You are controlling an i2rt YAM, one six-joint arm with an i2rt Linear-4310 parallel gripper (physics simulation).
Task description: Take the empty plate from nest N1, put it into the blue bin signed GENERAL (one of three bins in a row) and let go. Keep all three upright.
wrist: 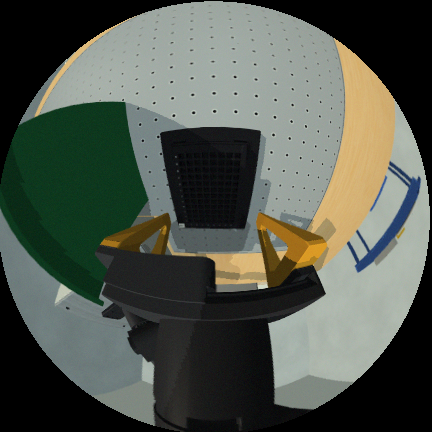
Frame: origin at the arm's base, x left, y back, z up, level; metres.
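Where they show: gripper, fingertip midpoint: (213, 217).
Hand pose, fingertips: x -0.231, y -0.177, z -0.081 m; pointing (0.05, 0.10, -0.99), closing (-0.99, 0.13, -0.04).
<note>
After its pixels a point has its place.
A black plate (212, 185) {y -0.192, x -0.231, z -0.124 m} with a grid of dark wells lies flat in a black nest (210, 134) {y -0.253, x -0.237, z -0.137 m} at the centre of the wrist view. Plate and nest are nearly the same colour, so their border is hard to make out. No N1 label can be read. My gripper (213, 217) {y -0.177, x -0.231, z -0.081 m} is open and empty, with its orange fingertips apart in front of the near end of the nest in view, one toward each side. The height gap is hard to tell. The blue GENERAL bin does not show in this view.
A green bin (75, 160) {y -0.282, x -0.123, z -0.052 m} stands close at the left, its wall rising beside the nest. The nest stands on a grey perforated board (280, 80) {y -0.331, x -0.333, z -0.149 m}. A wooden table strip (367, 125) runs along the right. A blue frame (400, 212) is beyond it.
</note>
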